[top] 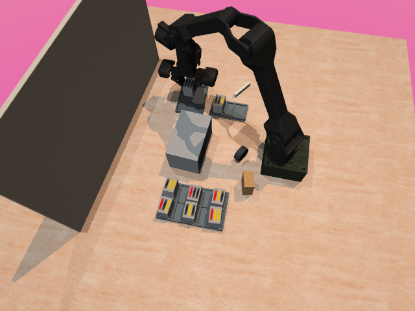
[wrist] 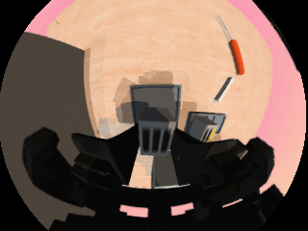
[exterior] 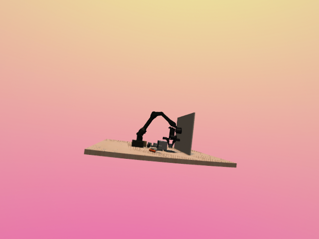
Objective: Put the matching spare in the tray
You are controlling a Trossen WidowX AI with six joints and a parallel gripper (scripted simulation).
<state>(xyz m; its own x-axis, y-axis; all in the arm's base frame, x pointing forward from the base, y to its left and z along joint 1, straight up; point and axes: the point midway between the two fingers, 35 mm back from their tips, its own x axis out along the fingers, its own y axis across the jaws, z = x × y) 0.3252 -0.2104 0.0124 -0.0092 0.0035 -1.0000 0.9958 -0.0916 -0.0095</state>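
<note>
Now: gripper tip 5 cm above the grey tray. The rest, counted from my gripper tip: two-slot rack: 14 cm behind, 3 cm to the left, 5 cm below; then grey spare: 2 cm above; then white stick: 18 cm behind, 6 cm to the right, 5 cm below.
</note>
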